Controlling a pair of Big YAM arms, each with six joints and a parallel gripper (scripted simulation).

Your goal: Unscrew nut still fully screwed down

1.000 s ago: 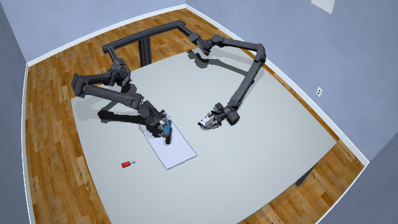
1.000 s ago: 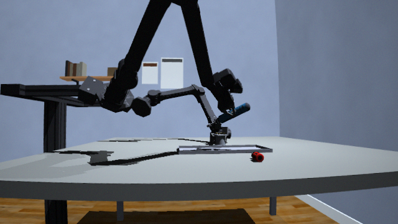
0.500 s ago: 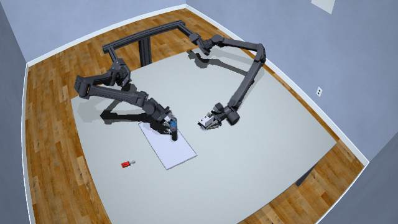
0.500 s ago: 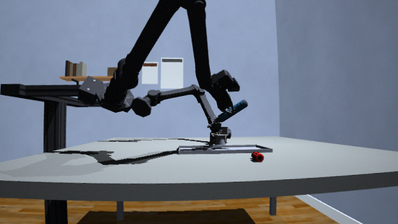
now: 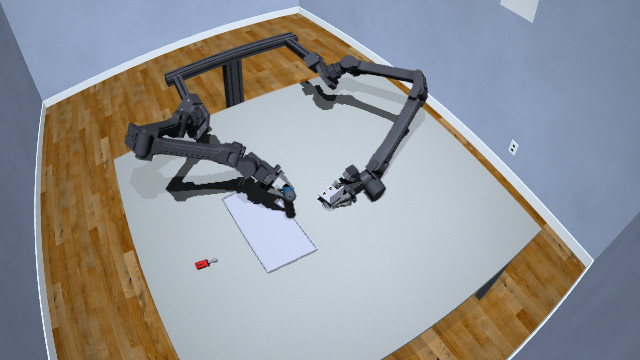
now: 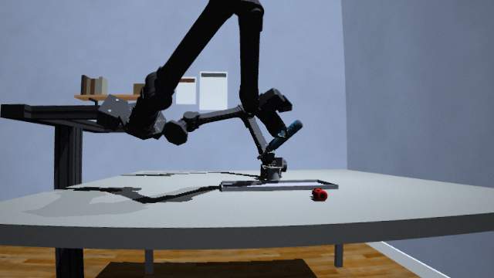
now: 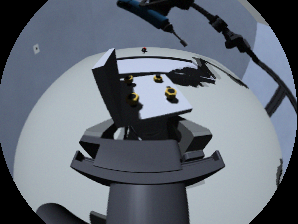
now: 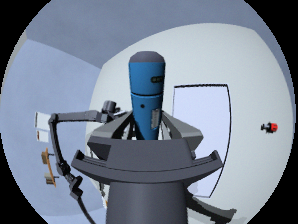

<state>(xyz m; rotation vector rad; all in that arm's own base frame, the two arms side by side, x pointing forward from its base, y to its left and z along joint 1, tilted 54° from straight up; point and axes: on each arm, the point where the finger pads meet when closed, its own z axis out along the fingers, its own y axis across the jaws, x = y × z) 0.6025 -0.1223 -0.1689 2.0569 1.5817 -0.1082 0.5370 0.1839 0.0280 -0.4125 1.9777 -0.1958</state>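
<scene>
Right now my left hand is 50 mm below the bracket. The rest, counted from my left hand: red tool: 30 mm ahead, 590 mm to the right, 10 mm below.
</scene>
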